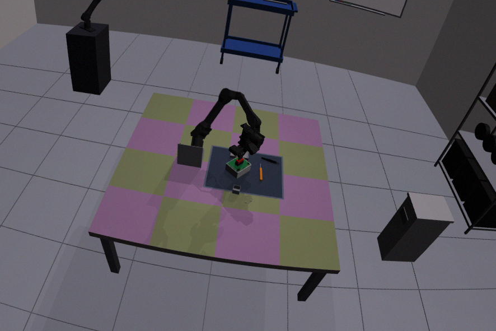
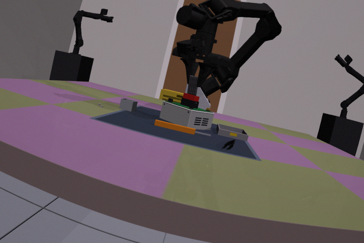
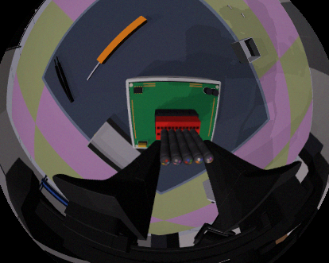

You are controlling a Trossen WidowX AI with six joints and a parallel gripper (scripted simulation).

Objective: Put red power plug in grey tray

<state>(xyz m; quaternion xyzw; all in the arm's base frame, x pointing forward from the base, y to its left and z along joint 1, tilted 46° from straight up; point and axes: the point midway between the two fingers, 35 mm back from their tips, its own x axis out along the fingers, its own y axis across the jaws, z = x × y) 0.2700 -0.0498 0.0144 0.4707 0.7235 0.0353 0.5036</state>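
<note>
Now: gripper tip 3 cm above the red power plug. The rest, counted from my gripper tip: dark mat: 11 cm below, 5 cm ahead.
</note>
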